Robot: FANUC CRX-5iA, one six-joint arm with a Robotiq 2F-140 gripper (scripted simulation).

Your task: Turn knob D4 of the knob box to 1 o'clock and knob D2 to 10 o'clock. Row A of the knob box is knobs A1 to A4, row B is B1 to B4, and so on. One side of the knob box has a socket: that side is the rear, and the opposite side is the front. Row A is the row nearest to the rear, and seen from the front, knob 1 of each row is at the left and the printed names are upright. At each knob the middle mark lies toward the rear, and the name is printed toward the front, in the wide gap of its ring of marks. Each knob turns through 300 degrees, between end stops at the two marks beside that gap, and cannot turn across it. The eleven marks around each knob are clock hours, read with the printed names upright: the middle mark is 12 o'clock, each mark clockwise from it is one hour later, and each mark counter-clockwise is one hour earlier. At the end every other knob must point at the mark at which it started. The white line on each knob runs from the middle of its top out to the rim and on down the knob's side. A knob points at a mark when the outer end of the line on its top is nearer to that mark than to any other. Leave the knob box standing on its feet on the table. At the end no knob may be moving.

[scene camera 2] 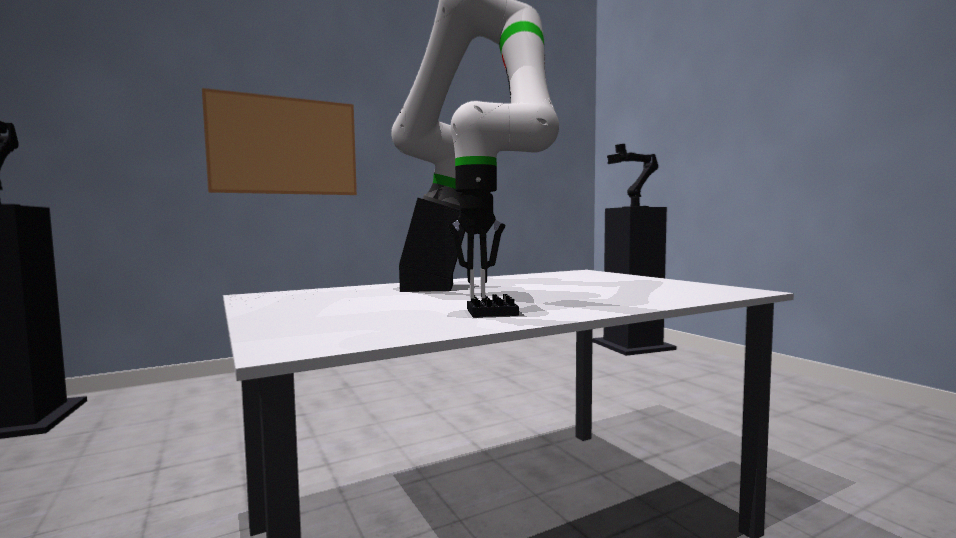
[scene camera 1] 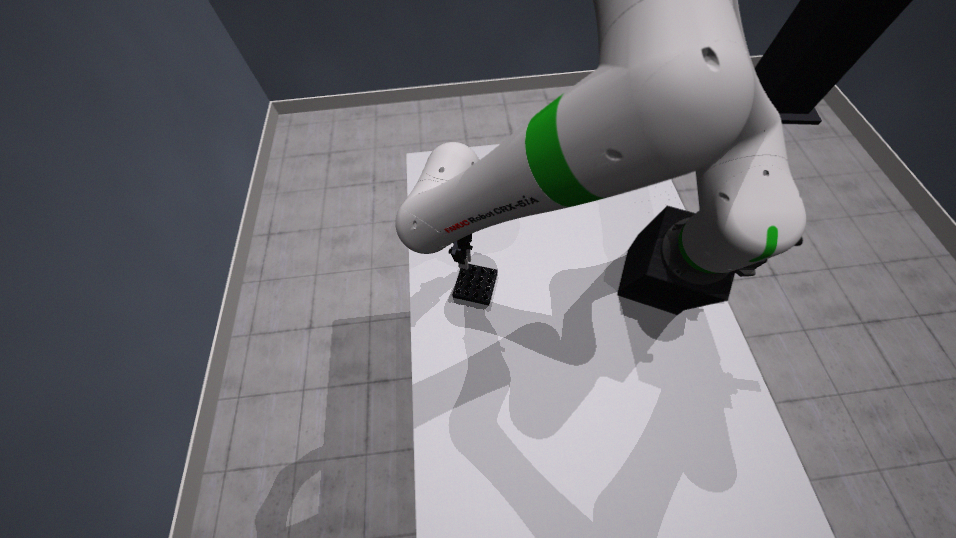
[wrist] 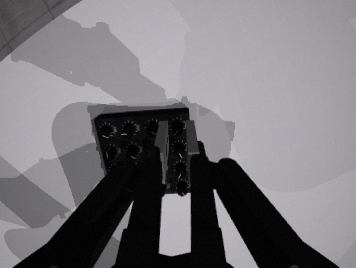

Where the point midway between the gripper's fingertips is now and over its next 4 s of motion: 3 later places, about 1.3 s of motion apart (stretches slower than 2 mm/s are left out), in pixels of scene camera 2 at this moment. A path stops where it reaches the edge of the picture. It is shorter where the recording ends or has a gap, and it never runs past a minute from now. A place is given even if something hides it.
The gripper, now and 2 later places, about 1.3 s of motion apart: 477, 297; 477, 300; 476, 252
